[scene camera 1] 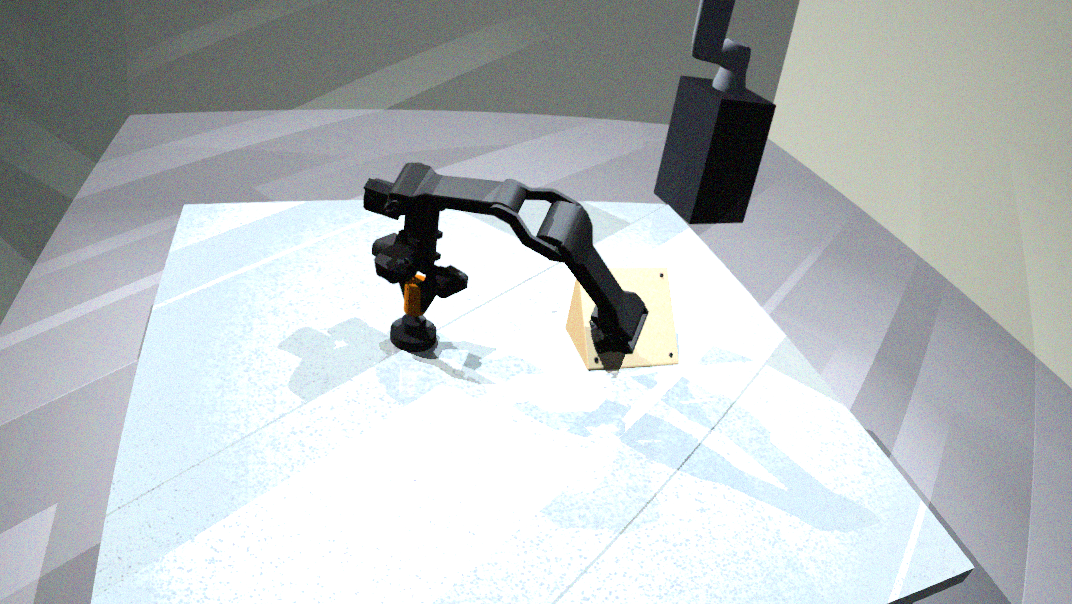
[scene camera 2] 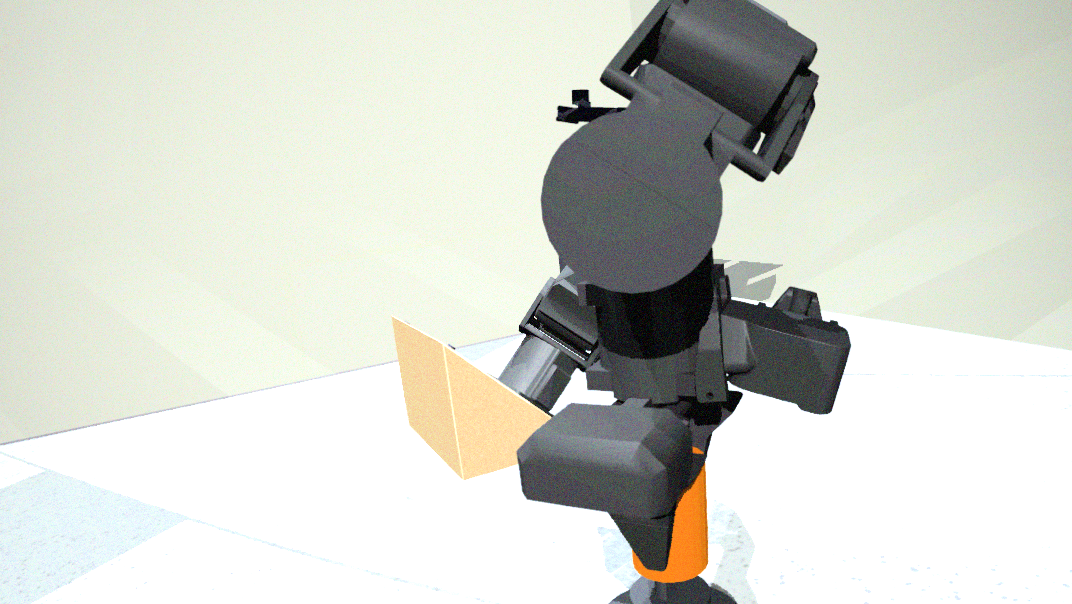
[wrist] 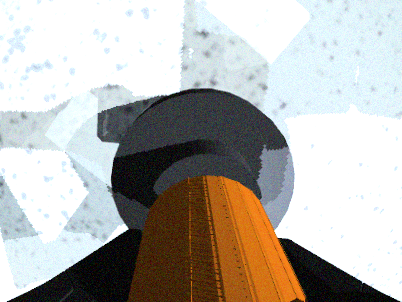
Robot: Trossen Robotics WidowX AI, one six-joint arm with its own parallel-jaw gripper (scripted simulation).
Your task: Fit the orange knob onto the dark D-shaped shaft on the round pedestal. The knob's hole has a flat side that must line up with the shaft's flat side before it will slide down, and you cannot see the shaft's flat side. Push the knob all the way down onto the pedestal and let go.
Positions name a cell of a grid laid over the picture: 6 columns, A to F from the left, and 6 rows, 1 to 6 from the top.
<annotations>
my gripper: scene camera 1 C4; scene camera 2 D6; wrist D5
</annotations>
